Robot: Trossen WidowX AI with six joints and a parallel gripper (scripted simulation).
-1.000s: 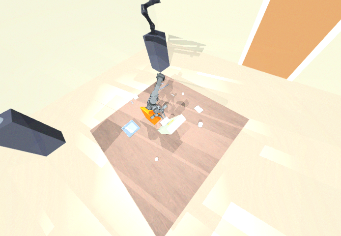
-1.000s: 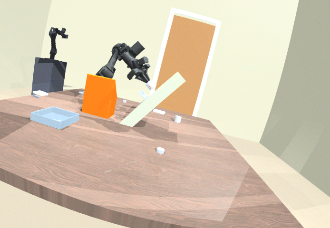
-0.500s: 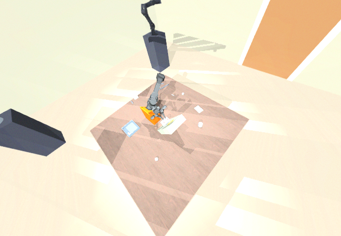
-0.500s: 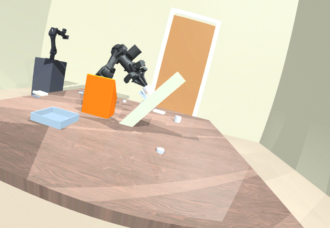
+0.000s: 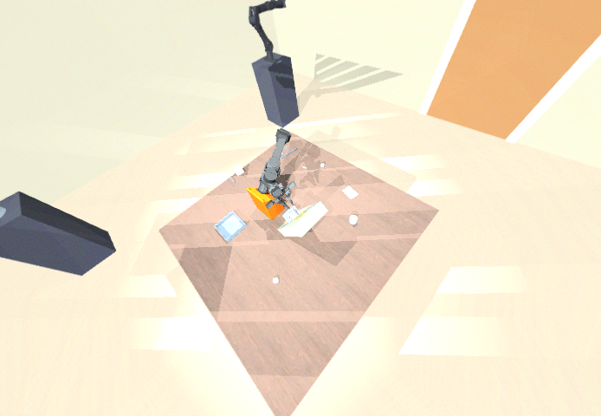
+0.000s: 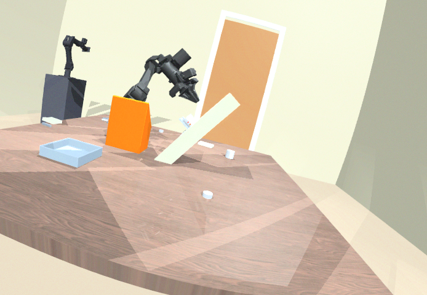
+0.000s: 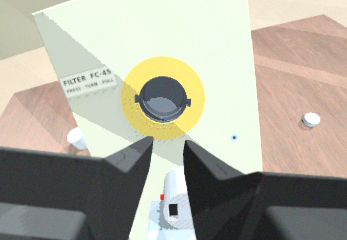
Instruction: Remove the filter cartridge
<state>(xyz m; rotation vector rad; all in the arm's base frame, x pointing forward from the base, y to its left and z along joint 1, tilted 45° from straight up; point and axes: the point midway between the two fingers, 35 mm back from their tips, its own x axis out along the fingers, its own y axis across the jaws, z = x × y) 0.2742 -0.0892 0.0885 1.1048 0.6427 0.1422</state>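
My gripper tip is now 8 cm above the round white filter cartridge and 2 cm past it. From my gripper tip the other things lie so: cream service panel (10 cm below, 3 cm ahead); then light blue tray (36 cm behind, 28 cm to the right, 25 cm below).
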